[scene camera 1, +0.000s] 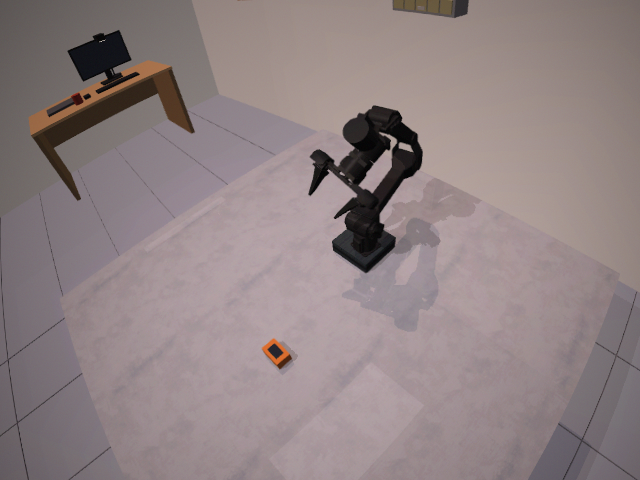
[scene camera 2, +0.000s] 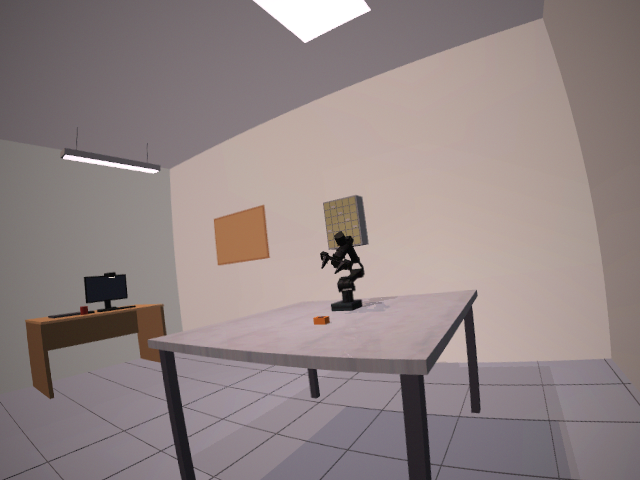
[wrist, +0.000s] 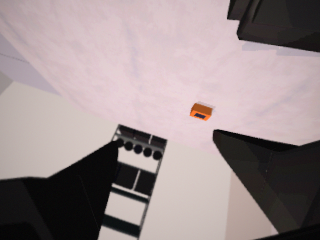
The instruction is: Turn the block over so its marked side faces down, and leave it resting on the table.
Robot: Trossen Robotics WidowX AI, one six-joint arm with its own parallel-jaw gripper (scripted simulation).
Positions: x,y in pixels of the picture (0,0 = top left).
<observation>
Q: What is my gripper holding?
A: Nothing.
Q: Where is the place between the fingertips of my gripper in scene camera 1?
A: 321,206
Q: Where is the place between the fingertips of my gripper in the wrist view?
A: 166,140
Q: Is my gripper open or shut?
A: Open.
</observation>
